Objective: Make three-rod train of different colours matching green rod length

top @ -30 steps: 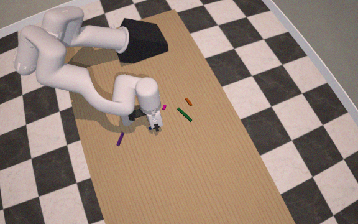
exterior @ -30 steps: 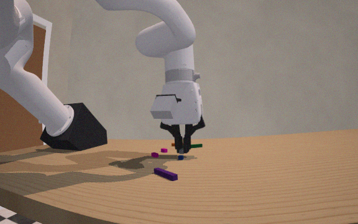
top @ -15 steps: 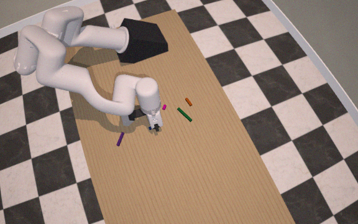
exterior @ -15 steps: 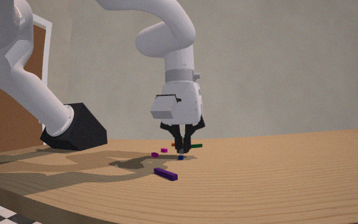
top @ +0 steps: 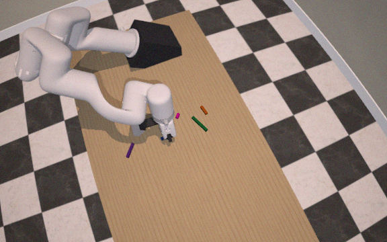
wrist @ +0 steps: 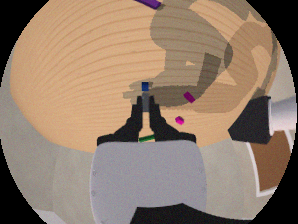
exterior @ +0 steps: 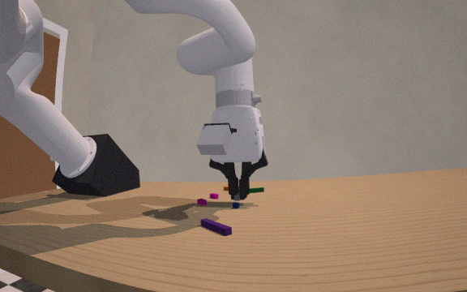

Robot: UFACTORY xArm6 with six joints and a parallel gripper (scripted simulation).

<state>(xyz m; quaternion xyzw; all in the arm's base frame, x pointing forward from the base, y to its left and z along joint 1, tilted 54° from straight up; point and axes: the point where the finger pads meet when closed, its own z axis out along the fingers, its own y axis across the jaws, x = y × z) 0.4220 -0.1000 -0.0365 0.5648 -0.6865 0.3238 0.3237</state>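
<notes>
The blue rod lies 30 mm below my hand and 20 mm to the right of it. Also, from my hand: purple rod (160 mm to the right, 30 mm below, 10 mm behind); grey rod (20 mm below); green rod (130 mm to the left, 30 mm below).
</notes>
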